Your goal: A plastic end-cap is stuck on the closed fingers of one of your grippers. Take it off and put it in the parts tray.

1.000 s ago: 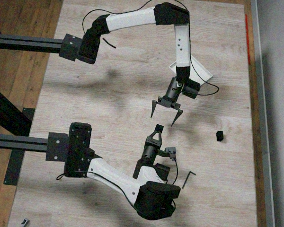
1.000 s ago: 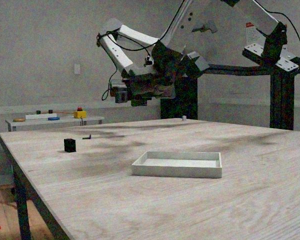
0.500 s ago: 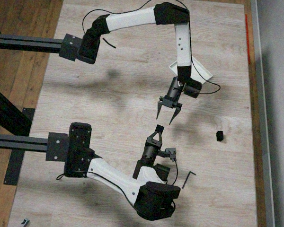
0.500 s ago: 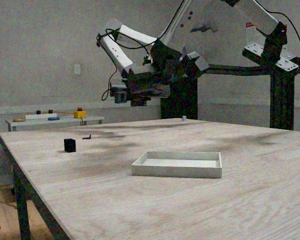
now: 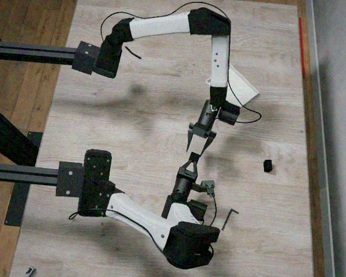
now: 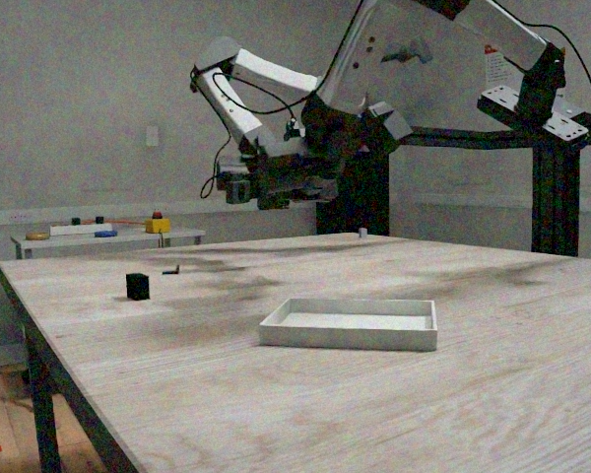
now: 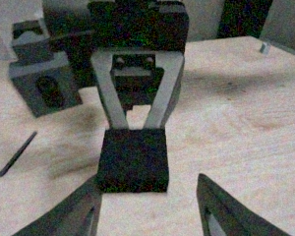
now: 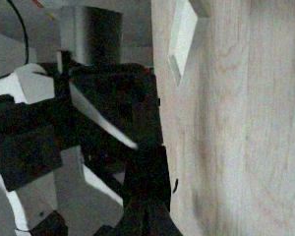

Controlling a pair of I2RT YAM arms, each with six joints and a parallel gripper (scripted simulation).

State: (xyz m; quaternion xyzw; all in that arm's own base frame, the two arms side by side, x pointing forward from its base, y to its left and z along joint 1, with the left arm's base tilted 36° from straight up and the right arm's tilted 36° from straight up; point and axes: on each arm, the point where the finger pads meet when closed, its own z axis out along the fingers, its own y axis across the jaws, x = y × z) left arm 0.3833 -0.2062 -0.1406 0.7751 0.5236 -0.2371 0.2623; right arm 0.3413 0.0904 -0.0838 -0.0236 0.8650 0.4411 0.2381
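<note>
My left hand is 360 mm to the right of the white parts tray, 180 mm short of it and 150 mm above it. The rest, counted from my left hand: dark stick (530 mm to the left, 270 mm behind, 150 mm below); then grey part (570 mm behind, 410 mm to the right, 150 mm below).
</note>
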